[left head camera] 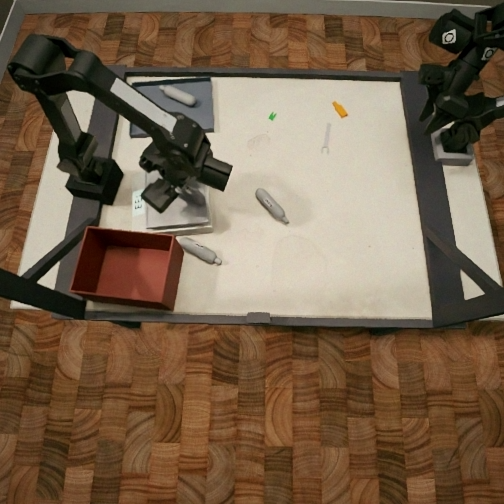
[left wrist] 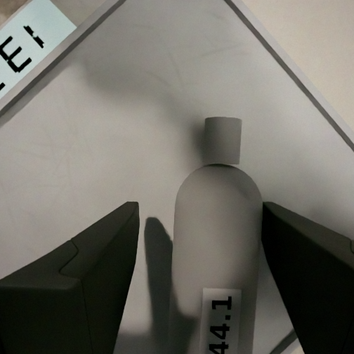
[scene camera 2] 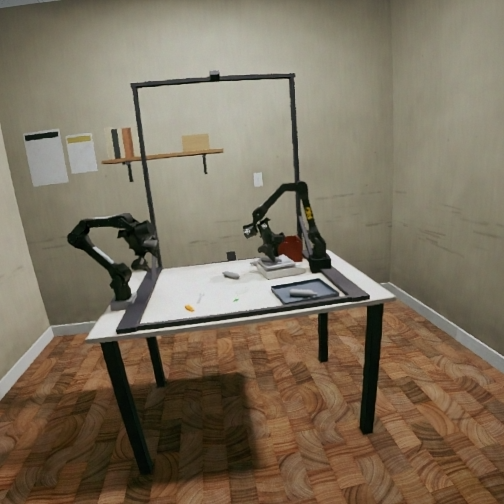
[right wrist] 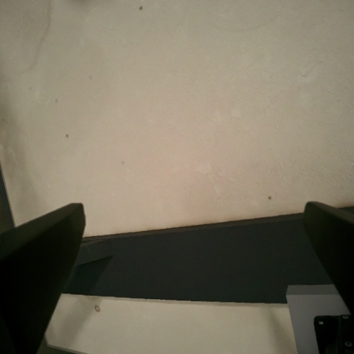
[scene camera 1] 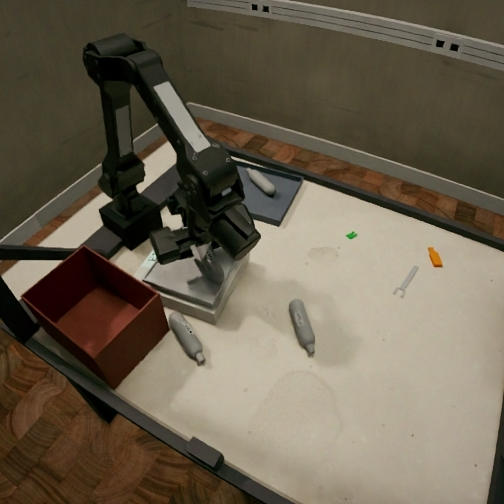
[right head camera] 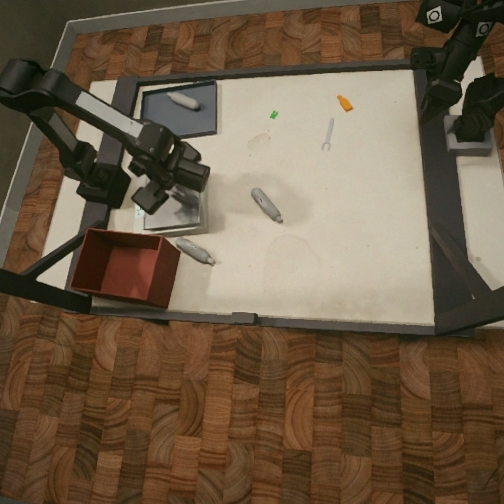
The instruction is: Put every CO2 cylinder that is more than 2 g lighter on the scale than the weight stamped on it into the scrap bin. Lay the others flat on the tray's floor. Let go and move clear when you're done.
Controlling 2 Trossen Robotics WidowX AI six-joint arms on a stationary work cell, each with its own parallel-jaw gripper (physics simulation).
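Note:
My left gripper [left wrist: 199,213] is open around a grey cylinder [left wrist: 217,240] [scene camera 1: 212,272] stamped 44.1, which lies on the scale [left wrist: 75,165] [left head camera: 170,220]. The finger at the right of the left wrist view is against or very near its side. The scale's display [left wrist: 25,50] is partly cut off. One cylinder [left head camera: 179,95] [scene camera 1: 261,181] lies in the blue-grey tray [left head camera: 205,117] [scene camera 1: 280,210]. Another cylinder [left head camera: 271,205] [scene camera 1: 302,325] lies mid-table, and another cylinder [left head camera: 200,251] [scene camera 1: 186,337] lies beside the red scrap bin [left head camera: 130,275] [scene camera 1: 137,335]. My right gripper [right wrist: 196,213] is open and empty.
A small green piece [left head camera: 272,116] [scene camera 1: 351,235], an orange piece [left head camera: 340,109] [scene camera 1: 435,257] and a grey wrench-shaped piece [left head camera: 326,138] [scene camera 1: 406,281] lie toward the back of the table. Dark frame rails [left head camera: 260,74] border the table.

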